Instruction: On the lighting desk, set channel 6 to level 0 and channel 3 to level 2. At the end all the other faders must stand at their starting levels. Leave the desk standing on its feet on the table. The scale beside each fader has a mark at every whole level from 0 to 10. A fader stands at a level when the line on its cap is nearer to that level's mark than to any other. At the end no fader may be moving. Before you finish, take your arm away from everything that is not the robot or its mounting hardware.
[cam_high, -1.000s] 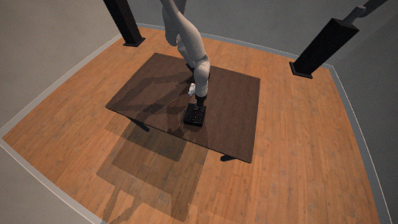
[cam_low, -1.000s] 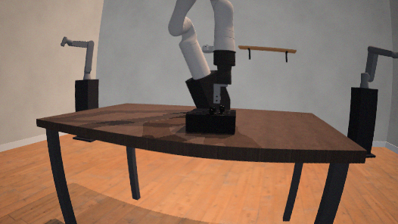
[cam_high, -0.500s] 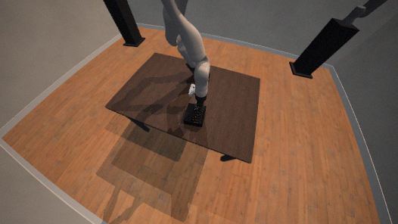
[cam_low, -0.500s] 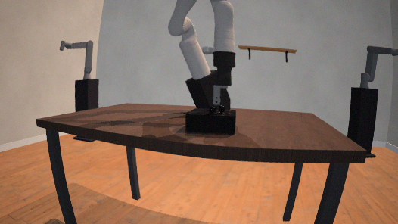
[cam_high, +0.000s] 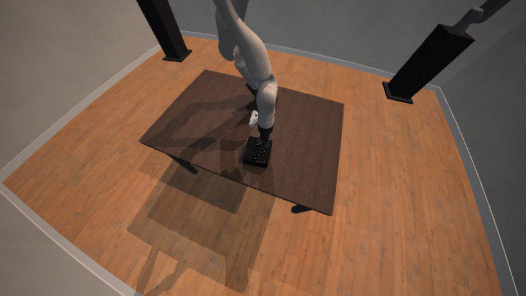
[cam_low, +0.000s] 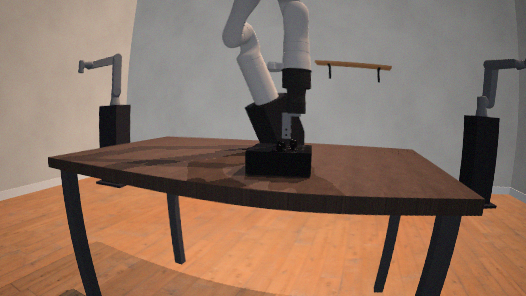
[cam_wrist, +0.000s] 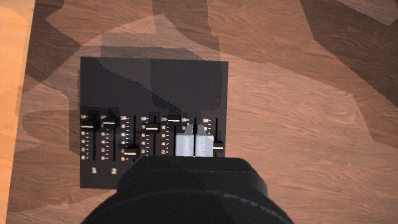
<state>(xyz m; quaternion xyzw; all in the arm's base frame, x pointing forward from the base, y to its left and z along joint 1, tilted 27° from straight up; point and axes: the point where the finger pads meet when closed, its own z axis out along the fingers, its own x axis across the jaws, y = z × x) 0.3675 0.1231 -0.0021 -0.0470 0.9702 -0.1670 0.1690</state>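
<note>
Now: hand 20 mm to the right of the channel 6 fader cap and 30 mm above it. Round my hand: channel 5 fader cap: 20 mm ahead, 10 mm to the right, 30 mm below; channel 4 fader cap: 40 mm ahead, 30 mm below; channel 3 fader cap: 70 mm ahead, 20 mm to the left, 30 mm below.
</note>
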